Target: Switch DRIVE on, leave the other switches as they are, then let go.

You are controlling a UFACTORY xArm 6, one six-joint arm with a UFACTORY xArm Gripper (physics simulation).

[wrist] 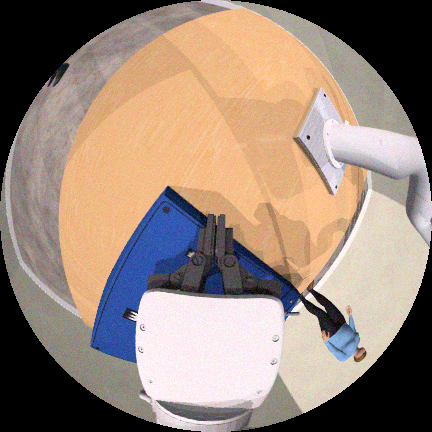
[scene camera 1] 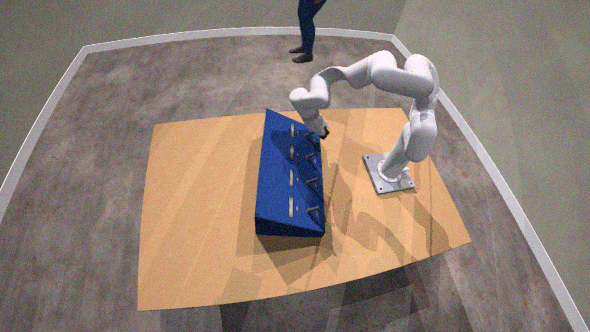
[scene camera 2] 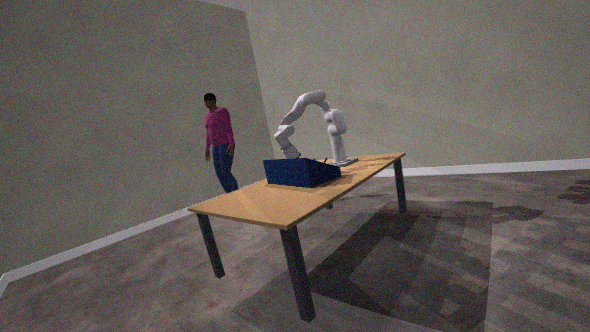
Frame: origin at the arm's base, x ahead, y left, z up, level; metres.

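Seen in the pictures: gripper, fingertip midpoint: (wrist: 216, 222) (scene camera 1: 324, 136); arm's base, origin of the base link: (wrist: 334, 142) (scene camera 1: 389, 171) (scene camera 2: 340, 161).
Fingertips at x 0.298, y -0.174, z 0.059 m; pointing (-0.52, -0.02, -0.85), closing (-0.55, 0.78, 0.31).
Pixels of each thing's top centre, then the offset from my fingertips to it. Level surfaces: height alone.
- far-end lever, middle of its top: (scene camera 1: 311, 130) 0.068 m ahead, 0.003 m left, 0.049 m up
- second lever, middle of its top: (scene camera 1: 312, 152) 0.088 m ahead, 0.121 m left, 0.049 m up
- third lever, middle of its top: (scene camera 1: 313, 178) 0.108 m ahead, 0.240 m left, 0.049 m up
- near-end lever, middle of its top: (scene camera 1: 314, 206) 0.128 m ahead, 0.358 m left, 0.049 m up
- wooden table, its level: 0.081 m down
A blue wedge-shaped switch panel (scene camera 1: 272, 190) (scene camera 2: 286, 172) (wrist: 117, 292) stands on the table. In scene camera 1 it bears a row of grey levers, among them a far-end lever (scene camera 1: 311, 135), a second lever (scene camera 1: 311, 158), a third lever (scene camera 1: 312, 182) and a near-end lever (scene camera 1: 313, 211). Pale label plates lie beside them. Their writing is too small to read, so I cannot tell which switch is DRIVE. My gripper (scene camera 1: 325, 133) (wrist: 216, 222) is shut and empty, low at the panel's far end, close to the far-end lever. Contact cannot be made out; the hand hides part of the panel in the wrist view.
The wooden table (scene camera 1: 190, 210) (scene camera 2: 250, 205) (wrist: 150, 130) carries the arm's base plate (scene camera 1: 377, 182) (wrist: 312, 135) to the right of the panel in scene camera 1. A person (scene camera 1: 307, 30) (scene camera 2: 219, 130) stands on the floor beyond the table. Another person (wrist: 342, 342) shows in the wrist view.
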